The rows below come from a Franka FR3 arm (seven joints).
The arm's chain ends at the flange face. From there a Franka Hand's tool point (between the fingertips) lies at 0.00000 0.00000 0.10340 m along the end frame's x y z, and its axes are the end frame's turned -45 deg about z.
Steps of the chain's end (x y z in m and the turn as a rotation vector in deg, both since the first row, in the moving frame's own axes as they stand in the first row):
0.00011 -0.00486 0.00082 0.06 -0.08 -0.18
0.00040 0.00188 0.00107 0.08 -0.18 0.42
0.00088 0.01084 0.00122 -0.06 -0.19 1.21
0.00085 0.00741 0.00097 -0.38 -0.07 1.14
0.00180 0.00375 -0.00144 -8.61 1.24 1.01
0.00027 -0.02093 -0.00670 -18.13 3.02 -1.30
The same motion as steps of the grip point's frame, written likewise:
0.00349 -0.00354 0.00082 0.10 -0.01 -0.18
-0.00117 0.00128 0.00107 0.18 -0.07 0.42
-0.00736 0.00812 0.00122 0.09 -0.18 1.21
-0.00522 0.00623 0.00097 -0.22 -0.32 1.14
-0.01086 0.01636 -0.00263 -6.97 -5.21 1.01
-0.00366 0.01213 -0.01197 -14.96 -10.68 -1.30

